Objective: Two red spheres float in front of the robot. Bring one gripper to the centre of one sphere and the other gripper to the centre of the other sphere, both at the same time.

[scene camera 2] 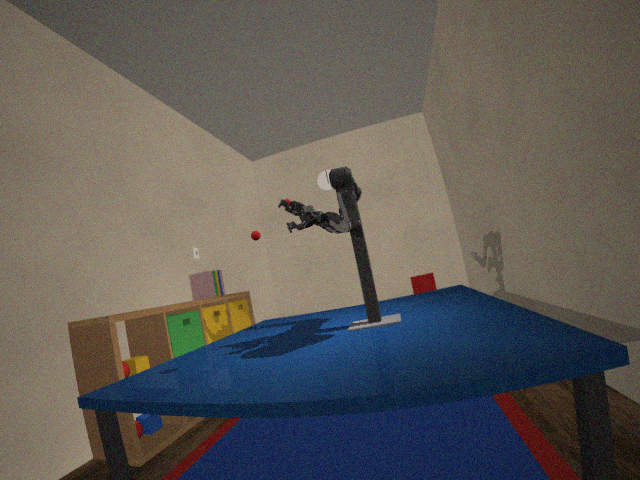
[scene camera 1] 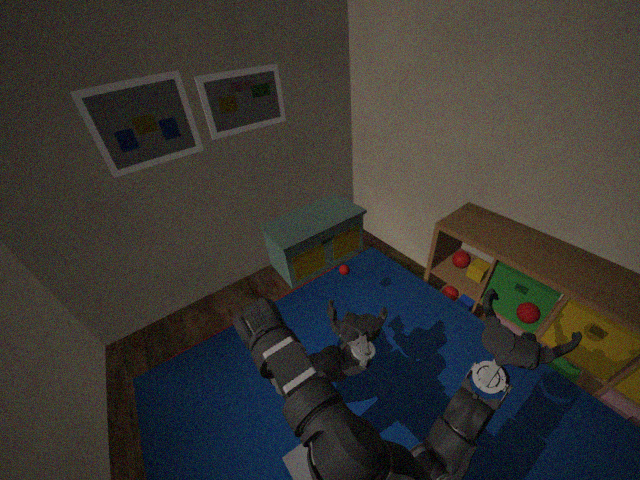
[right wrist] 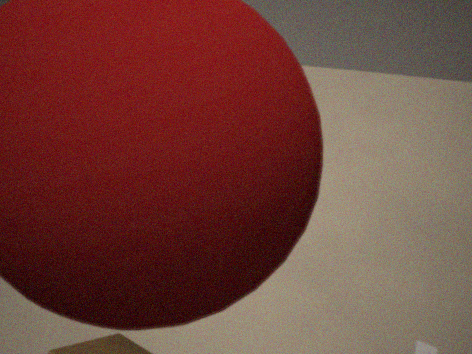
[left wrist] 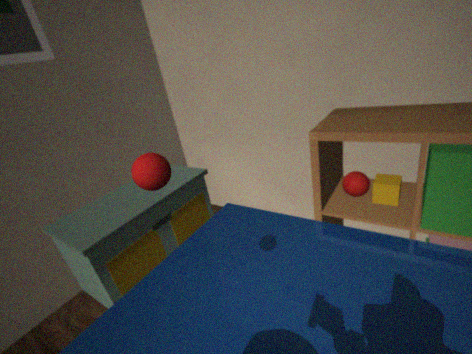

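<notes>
One red sphere (scene camera 1: 343, 269) (scene camera 2: 255, 235) (left wrist: 151, 171) floats apart from my left gripper (scene camera 1: 357, 308), beyond its fingertips; in the left wrist view it is small, left of centre. My left gripper is open and empty. The other red sphere (scene camera 1: 528, 313) (scene camera 2: 287, 201) (right wrist: 150, 150) shows between the spread fingers of my right gripper (scene camera 1: 534, 315), which is open. This sphere is very large in the right wrist view, left of centre and cut by the top and left edges. In scene camera 2 the grippers overlap, and the sphere partly shows by the upper fingers.
A blue table (scene camera 2: 413, 356) lies below the arms. A wooden shelf (scene camera 1: 516, 232) (scene camera 2: 139, 312) (left wrist: 390, 120) holds other red balls (scene camera 1: 461, 259) (left wrist: 356, 184) and a yellow cube (scene camera 1: 476, 270) (left wrist: 387, 189). A teal cabinet (scene camera 1: 310, 222) (left wrist: 110, 210) stands by the wall.
</notes>
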